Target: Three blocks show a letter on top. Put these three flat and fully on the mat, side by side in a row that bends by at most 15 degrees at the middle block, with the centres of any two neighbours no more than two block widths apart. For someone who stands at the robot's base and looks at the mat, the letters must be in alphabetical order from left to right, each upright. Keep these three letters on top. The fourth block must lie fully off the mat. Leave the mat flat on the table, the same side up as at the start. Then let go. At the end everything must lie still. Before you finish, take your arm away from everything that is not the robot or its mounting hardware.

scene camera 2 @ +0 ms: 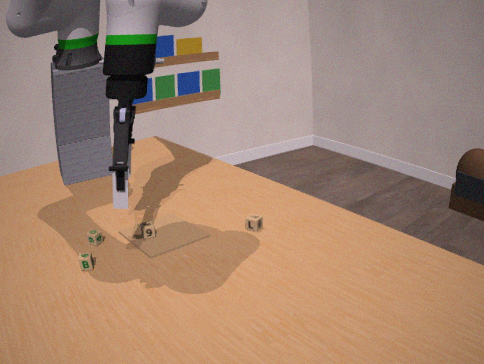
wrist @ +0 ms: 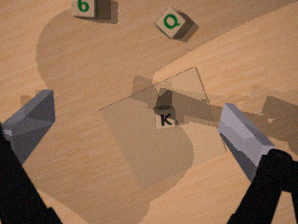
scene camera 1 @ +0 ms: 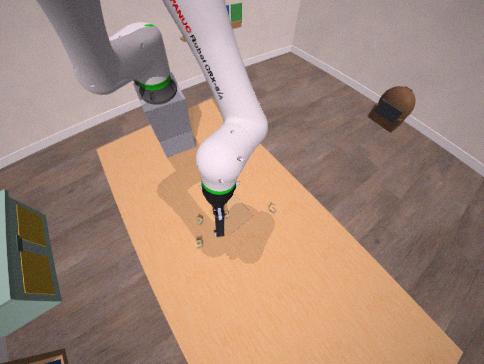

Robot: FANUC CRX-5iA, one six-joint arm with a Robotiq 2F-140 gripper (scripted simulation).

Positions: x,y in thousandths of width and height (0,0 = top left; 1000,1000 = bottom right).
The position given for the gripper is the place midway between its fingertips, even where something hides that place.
Observation:
In view: the gripper (scene camera 2: 253,523).
The gripper is seen too in the wrist view (wrist: 468,498).

